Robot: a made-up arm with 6 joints. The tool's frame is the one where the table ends. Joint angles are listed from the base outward.
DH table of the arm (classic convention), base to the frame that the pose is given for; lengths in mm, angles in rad. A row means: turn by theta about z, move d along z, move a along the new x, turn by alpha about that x. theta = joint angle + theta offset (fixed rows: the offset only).
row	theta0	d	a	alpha
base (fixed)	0.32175	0	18.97	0
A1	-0.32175	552	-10	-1.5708
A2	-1.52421	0	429.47	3.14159
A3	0.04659	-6	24	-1.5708
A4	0	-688	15	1.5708
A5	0	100	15	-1.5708
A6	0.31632	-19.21	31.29	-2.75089
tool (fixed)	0.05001	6.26	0	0
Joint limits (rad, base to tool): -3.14..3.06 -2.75..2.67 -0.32..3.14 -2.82..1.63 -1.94..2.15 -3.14..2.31
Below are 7 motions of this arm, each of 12 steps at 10 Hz.
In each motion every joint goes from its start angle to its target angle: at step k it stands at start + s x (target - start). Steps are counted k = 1, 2, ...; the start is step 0. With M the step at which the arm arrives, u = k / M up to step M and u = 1 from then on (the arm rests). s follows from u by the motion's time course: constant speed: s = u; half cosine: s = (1 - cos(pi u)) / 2; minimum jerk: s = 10 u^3 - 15 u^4 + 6 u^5.
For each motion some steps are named. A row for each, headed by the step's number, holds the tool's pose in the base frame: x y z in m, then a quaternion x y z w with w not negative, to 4 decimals.
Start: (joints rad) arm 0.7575 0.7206 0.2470 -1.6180 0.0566 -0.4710
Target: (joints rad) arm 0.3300 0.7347 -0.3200 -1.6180 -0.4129 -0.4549
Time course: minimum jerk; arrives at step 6
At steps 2, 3, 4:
2: 0.7045 0.4846 0.3921 -0.6456 0.4332 -0.2152 0.5909
3: 0.6874 0.3578 0.3020 -0.6662 0.4865 -0.1662 0.5402
4: 0.6367 0.2378 0.2267 -0.6678 0.5462 -0.1077 0.4940

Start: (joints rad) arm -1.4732 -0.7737 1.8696 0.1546 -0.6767 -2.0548
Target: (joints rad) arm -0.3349 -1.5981 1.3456 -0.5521 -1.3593 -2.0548
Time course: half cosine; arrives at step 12
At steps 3, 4, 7, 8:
3: -0.3611 0.9291 1.1165 0.0577 -0.3536 -0.9097 0.2100
4: -0.4773 0.9022 1.0776 0.0516 -0.3326 -0.8958 0.2901
7: -0.8554 0.6668 0.9198 -0.0080 -0.2769 -0.7925 0.5433
8: -0.9471 0.5533 0.8655 -0.0359 -0.2692 -0.7467 0.6073

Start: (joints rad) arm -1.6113 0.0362 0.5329 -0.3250 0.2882 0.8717
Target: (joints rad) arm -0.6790 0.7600 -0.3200 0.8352 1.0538 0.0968
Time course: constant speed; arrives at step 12
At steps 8, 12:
8: 0.4548 -0.7306 0.6525 0.7343 0.1996 0.4780 0.4387
12: 0.5760 -0.4550 0.3236 0.7429 0.3924 0.5362 0.0811

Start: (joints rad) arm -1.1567 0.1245 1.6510 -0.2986 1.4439 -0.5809
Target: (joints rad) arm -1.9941 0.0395 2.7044 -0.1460 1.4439 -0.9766
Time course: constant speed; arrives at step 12
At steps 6, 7, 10, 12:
6: -0.0936 0.3236 1.5164 -0.4075 0.7775 0.3850 0.2850
7: -0.0679 0.3842 1.4796 -0.3793 0.8179 0.3368 0.2717
10: 0.0491 0.5256 1.3423 -0.2732 0.9173 0.1920 0.2171
12: 0.1477 0.5777 1.2325 -0.1888 0.9624 0.0975 0.1691

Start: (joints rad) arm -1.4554 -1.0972 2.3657 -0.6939 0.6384 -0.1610
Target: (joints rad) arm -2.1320 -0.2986 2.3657 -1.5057 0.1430 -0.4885
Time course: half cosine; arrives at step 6
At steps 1, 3, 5, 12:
1: -0.1616 1.0224 0.5954 -0.5090 0.8002 0.2911 0.1259
3: 0.1340 0.9632 0.9801 -0.1671 0.8296 0.5146 0.1378
5: 0.3278 0.6955 1.3150 0.1234 0.6942 0.6992 0.1182
12: 0.3410 0.6417 1.3586 0.1584 0.6624 0.7236 0.1120

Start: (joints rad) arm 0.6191 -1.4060 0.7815 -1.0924 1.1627 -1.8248
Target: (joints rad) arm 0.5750 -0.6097 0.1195 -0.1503 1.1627 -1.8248
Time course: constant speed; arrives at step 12
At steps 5, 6, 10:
5: -0.2077 -0.2985 1.4544 0.6957 -0.1025 -0.1047 0.7032
6: -0.1344 -0.2513 1.4720 0.6593 -0.1001 -0.1636 0.7270
10: 0.1536 -0.0636 1.4592 0.4596 -0.1045 -0.3609 0.8047

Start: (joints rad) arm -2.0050 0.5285 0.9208 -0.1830 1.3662 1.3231
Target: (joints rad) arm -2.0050 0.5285 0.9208 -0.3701 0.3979 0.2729
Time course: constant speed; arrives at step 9
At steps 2, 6, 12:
2: -0.3972 -0.7204 1.2217 0.1723 -0.1222 -0.0436 0.9765
6: -0.4071 -0.7191 1.2249 0.3069 -0.1892 0.2456 0.8998
12: -0.4210 -0.7236 1.2264 0.3519 -0.2727 0.4495 0.7745

